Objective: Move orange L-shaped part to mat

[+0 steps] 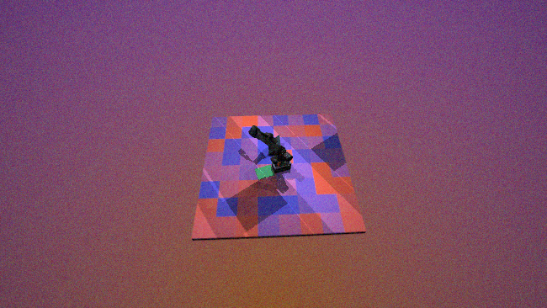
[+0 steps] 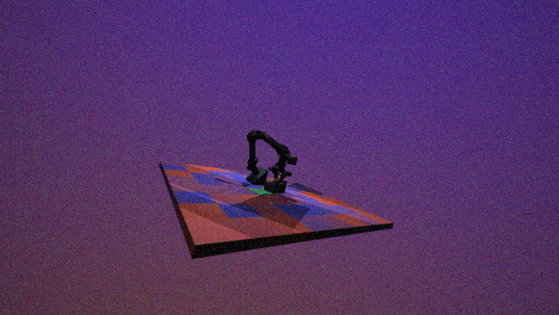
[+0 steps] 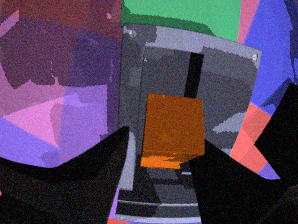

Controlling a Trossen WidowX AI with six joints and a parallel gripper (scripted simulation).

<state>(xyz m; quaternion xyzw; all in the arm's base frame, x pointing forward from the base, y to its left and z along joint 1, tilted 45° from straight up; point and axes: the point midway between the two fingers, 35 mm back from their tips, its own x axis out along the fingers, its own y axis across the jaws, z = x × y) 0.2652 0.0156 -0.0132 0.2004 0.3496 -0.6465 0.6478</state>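
Right now the orange L-shaped part is 3 cm behind my gripper tip, 3 cm to the left of it and 3 cm below it. Round my gripper tip: green mat 1 cm ahead, 15 cm to the right, 8 cm below.
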